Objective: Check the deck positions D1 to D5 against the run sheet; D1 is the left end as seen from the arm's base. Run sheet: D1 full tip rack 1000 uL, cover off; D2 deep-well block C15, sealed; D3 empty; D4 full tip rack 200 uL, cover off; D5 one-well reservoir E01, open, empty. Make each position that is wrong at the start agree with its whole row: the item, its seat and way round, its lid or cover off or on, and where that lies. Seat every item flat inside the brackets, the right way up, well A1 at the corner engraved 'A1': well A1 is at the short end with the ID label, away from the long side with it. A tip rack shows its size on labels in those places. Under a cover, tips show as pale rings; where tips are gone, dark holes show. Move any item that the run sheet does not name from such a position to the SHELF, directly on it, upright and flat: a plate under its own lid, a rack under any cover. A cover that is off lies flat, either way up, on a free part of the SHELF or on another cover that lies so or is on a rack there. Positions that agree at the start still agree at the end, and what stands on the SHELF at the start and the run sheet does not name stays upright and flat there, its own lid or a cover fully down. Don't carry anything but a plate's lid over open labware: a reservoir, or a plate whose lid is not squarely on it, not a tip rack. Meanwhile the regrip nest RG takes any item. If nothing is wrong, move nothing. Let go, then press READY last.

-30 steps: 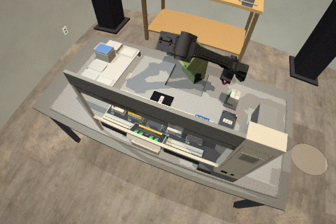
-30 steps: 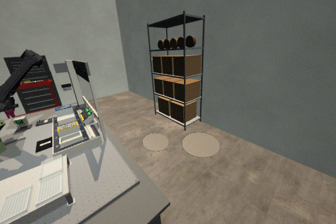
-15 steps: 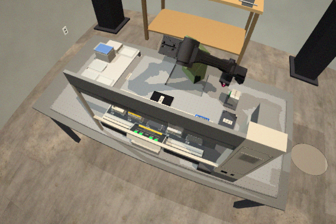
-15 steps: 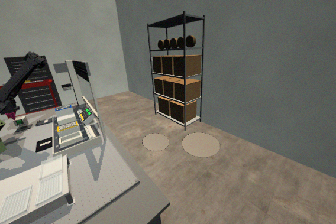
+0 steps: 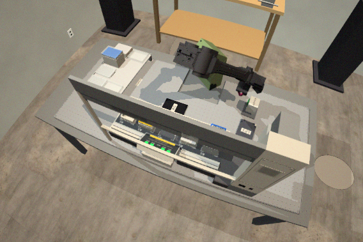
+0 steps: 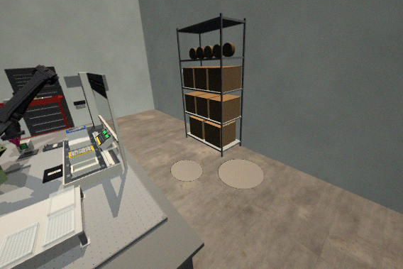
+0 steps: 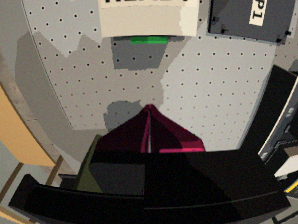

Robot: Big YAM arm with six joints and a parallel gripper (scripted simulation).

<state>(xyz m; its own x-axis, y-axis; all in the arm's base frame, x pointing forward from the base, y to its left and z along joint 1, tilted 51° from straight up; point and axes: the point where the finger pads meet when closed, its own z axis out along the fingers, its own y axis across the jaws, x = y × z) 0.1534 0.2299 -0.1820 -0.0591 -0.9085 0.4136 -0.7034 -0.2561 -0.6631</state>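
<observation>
Right now my hand is 7 cm to the right of the button box, 5 cm above it and 1 cm short of it. Round my hand: yellow-labelled tip rack 43 cm to the right, 34 cm ahead, 1 cm below; blue-labelled rack 34 cm ahead, 6 cm to the right, 1 cm above; black regrip nest 36 cm to the right, 17 cm ahead, 11 cm below.
</observation>
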